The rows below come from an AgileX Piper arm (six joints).
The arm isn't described. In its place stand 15 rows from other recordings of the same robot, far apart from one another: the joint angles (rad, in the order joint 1, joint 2, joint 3, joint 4, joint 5, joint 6), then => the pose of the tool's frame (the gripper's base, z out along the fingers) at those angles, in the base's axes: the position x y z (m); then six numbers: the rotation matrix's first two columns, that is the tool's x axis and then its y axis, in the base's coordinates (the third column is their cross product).
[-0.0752 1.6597 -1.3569 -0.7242 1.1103 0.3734] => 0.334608 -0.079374 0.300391 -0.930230 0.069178 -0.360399 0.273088 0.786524 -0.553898
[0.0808 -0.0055 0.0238 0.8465 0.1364 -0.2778] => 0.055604 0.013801 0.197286 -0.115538 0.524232 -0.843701 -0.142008 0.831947 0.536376
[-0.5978 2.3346 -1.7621 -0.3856 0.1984 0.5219] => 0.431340 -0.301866 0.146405 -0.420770 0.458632 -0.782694 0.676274 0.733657 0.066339
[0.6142 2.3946 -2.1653 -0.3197 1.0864 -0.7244] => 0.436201 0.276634 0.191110 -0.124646 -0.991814 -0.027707 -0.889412 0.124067 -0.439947
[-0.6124 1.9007 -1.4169 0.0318 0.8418 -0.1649] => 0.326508 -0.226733 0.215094 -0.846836 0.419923 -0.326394 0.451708 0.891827 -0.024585
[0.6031 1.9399 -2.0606 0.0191 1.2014 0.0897] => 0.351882 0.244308 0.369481 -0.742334 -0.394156 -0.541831 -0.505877 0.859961 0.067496
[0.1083 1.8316 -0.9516 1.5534 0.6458 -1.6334] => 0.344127 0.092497 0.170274 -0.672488 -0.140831 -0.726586 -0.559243 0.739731 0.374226
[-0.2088 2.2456 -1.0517 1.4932 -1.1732 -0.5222] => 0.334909 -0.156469 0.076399 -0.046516 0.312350 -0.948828 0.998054 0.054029 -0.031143
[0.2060 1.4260 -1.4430 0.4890 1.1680 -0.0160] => 0.273605 0.097349 0.386171 -0.894294 -0.013216 -0.447284 -0.242740 0.854042 0.460098
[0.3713 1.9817 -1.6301 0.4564 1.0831 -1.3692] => 0.376929 0.184782 0.241364 0.019323 -0.891879 -0.451861 -0.996011 0.022207 -0.086425
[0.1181 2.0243 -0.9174 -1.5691 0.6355 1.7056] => 0.350685 -0.012785 0.095383 -0.809644 0.014544 -0.586741 0.326757 0.841608 -0.430031
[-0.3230 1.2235 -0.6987 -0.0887 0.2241 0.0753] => 0.235043 -0.080563 0.259495 -0.585724 0.184254 -0.789290 0.325554 0.945292 -0.020919
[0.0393 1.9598 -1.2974 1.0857 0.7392 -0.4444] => 0.403630 0.070146 0.191125 -0.901155 0.354649 -0.249285 0.083207 0.705873 0.703434
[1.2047 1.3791 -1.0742 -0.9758 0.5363 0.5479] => 0.144934 0.270475 0.332553 0.077189 -0.680604 -0.728574 -0.735220 0.454720 -0.502675
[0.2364 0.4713 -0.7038 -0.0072 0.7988 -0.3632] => 0.075754 0.017767 0.343359 -0.335405 -0.451051 -0.827077 -0.375663 0.869148 -0.321652
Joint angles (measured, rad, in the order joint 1, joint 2, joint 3, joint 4, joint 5, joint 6), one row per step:
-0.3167 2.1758 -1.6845 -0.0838 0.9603 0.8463
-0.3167 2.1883 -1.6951 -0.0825 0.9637 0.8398
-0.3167 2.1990 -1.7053 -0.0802 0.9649 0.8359
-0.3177 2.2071 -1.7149 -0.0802 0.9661 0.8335
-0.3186 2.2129 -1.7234 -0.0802 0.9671 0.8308
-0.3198 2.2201 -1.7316 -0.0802 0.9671 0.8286
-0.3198 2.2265 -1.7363 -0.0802 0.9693 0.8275
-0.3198 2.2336 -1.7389 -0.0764 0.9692 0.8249
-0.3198 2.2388 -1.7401 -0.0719 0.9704 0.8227
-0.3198 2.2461 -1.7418 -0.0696 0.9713 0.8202
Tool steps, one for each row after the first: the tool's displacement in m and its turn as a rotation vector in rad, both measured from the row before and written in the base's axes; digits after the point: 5 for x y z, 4 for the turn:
0.00192 -0.00054 -0.00298 0.0016 0.0055 0.0056
0.00197 -0.00047 -0.00226 0.0018 0.0015 0.0028
0.00157 -0.00100 -0.00124 -0.0005 0.0000 0.0013
0.00133 -0.00088 -0.00048 -0.0010 -0.0013 0.0017
0.00136 -0.00103 -0.00119 -0.0007 -0.0007 0.0009
0.00076 -0.00026 -0.00177 0.0010 0.0039 0.0009
0.00072 0.00006 -0.00262 0.0043 0.0034 0.0011
0.00033 0.00024 -0.00213 0.0052 0.0039 0.0003
0.00043 0.00003 -0.00296 0.0036 0.0058 0.0015

